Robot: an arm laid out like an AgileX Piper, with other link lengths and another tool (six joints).
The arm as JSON. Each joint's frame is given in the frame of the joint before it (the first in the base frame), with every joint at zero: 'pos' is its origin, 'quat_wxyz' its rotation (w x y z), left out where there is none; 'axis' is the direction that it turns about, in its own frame. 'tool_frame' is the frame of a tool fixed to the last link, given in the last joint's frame.
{
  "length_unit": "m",
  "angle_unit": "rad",
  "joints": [
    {
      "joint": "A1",
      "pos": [
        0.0,
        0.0,
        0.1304
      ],
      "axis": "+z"
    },
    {
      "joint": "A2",
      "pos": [
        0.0,
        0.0,
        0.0
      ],
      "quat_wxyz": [
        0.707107,
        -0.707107,
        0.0,
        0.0
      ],
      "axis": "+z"
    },
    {
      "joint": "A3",
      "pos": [
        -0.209,
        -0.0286,
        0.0
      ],
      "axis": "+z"
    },
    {
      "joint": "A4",
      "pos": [
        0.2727,
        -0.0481,
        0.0
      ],
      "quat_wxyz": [
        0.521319,
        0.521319,
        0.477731,
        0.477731
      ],
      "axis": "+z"
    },
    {
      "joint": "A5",
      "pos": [
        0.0,
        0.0,
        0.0
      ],
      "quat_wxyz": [
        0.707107,
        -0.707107,
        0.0,
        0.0
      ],
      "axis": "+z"
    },
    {
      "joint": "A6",
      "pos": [
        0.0,
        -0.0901,
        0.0
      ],
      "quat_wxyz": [
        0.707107,
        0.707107,
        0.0,
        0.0
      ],
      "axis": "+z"
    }
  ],
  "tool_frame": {
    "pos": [
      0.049,
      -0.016,
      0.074
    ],
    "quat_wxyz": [
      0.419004,
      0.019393,
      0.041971,
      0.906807
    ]
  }
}
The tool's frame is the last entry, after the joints.
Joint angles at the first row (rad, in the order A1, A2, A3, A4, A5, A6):
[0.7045 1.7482 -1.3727 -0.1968 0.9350 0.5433]
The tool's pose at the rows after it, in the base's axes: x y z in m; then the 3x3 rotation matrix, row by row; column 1 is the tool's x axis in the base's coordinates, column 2 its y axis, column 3 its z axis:
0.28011 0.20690 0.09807; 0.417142 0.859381 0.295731; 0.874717 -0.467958 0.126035; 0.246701 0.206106 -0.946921
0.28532 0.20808 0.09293; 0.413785 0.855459 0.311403; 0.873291 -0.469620 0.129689; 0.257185 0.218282 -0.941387
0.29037 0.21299 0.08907; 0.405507 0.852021 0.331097; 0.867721 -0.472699 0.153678; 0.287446 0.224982 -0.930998
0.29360 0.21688 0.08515; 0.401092 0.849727 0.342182; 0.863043 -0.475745 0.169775; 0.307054 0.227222 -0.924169
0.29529 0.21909 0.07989; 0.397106 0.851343 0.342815; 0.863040 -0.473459 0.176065; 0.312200 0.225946 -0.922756
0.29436 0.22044 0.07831; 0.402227 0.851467 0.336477; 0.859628 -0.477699 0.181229; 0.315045 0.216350 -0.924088
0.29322 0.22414 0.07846; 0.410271 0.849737 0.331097; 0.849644 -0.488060 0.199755; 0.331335 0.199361 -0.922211
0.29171 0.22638 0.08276; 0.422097 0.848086 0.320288; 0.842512 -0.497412 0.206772; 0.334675 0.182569 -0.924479
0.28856 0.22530 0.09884; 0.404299 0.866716 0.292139; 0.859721 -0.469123 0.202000; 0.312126 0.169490 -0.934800
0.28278 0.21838 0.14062; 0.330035 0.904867 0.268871; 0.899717 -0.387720 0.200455; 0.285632 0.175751 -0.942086
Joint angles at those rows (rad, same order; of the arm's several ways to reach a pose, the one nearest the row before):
[0.7011 1.7701 -1.3726 -0.2257 0.9215 0.5857]
[0.6976 1.7861 -1.3726 -0.2391 0.8910 0.5948]
[0.6965 1.7978 -1.3720 -0.2401 0.8464 0.6018]
[0.6965 1.8099 -1.3719 -0.2401 0.8144 0.6087]
[0.6965 1.8252 -1.3719 -0.2385 0.7940 0.6085]
[0.6965 1.8290 -1.3719 -0.2280 0.7914 0.6085]
[0.6965 1.8291 -1.3733 -0.2052 0.7837 0.6085]
[0.6964 1.8278 -1.3890 -0.1845 0.8043 0.6058]
[0.6964 1.8150 -1.4343 -0.1518 0.8840 0.5477]
[0.6965 1.7575 -1.5144 -0.1164 1.0320 0.4240]

